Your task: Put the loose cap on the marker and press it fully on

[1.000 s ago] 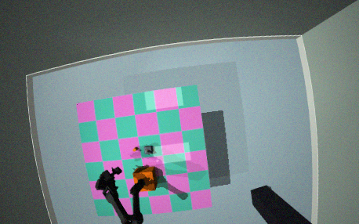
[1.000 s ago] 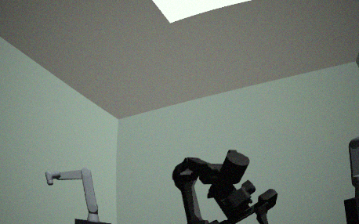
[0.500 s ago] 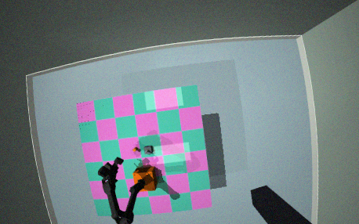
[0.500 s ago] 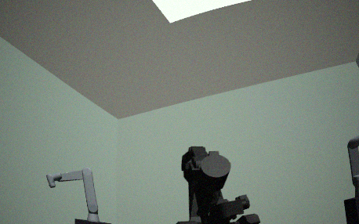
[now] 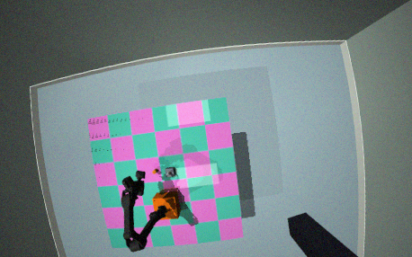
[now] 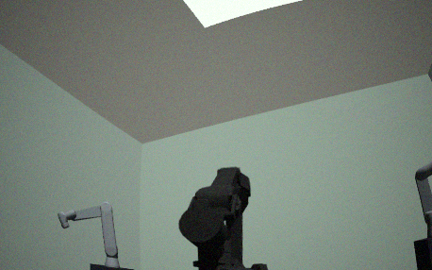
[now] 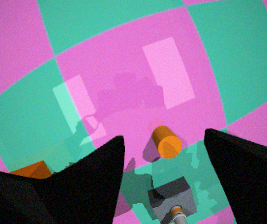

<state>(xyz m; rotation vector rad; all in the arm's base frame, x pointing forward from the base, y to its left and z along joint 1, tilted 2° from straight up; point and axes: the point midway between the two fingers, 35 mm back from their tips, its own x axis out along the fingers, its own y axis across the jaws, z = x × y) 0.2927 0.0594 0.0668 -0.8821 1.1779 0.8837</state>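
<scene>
My gripper tip is now 11 cm above the orange cap, 5 cm to the left of it and 1 cm short of it. Round my gripper tip: grey holder block (18 cm to the right, 11 cm below, 3 cm behind).
</scene>
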